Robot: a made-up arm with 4 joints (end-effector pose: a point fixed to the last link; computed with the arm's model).
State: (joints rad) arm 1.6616 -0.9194 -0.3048 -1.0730
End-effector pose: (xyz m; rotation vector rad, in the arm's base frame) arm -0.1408 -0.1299 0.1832 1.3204 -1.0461 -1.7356
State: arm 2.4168 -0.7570 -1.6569 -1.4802
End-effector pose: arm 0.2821 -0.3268 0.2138 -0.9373 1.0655 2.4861
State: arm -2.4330 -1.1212 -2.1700 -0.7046
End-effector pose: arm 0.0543 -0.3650 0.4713 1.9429 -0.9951 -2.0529
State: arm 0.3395 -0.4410 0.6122 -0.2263
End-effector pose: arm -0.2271 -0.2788 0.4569 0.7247 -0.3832 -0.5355
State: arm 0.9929 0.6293 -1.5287 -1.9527
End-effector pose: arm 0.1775 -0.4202 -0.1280 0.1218 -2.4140 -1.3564
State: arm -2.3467 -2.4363 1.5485 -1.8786
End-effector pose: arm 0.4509 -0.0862 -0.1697 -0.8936 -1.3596 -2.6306
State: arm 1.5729 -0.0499 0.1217 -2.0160
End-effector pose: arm -0.2944 -0.1362 -0.0028 1.5975 -0.8264 -1.4735
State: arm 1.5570 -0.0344 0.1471 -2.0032
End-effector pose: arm -0.3054 -0.1423 -0.0021 1.5706 -0.8130 -1.4469
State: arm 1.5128 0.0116 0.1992 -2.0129
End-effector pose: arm -0.3291 -0.1566 0.0031 1.5172 -0.7603 -1.4179
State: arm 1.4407 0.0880 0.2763 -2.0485
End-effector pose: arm -0.3636 -0.1807 0.0181 1.4367 -0.6622 -1.3932
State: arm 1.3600 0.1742 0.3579 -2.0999
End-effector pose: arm -0.3977 -0.2095 0.0438 1.3464 -0.5419 -1.3820
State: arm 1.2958 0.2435 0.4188 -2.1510
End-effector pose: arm -0.4203 -0.2330 0.0703 1.2731 -0.4399 -1.3867
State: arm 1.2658 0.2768 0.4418 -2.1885
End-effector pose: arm -0.4282 -0.2426 0.0840 1.2408 -0.3893 -1.4038
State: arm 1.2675 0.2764 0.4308 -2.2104
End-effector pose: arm -0.4251 -0.2391 0.0822 1.2494 -0.3887 -1.4274
